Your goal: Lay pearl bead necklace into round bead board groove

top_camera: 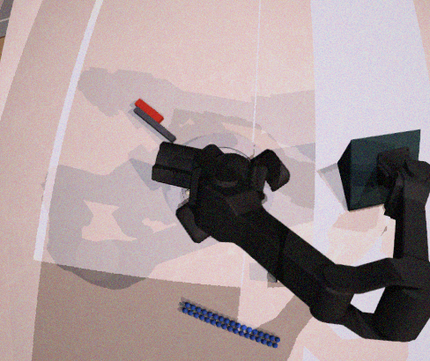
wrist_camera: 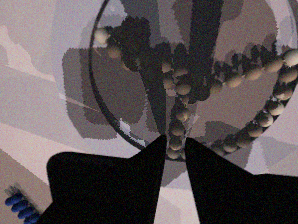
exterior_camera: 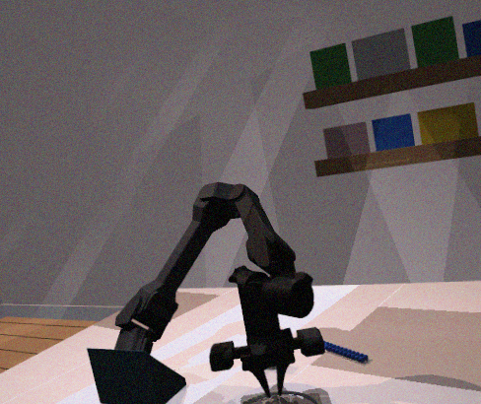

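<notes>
The round bead board is 50 mm to the right of my gripper tip, 20 mm ahead of it and 10 mm below it. From my gripper tip the other things lie so: small beige cube (140 mm to the left, 60 mm behind); grey block (210 mm to the right, 130 mm ahead, 10 mm below).
</notes>
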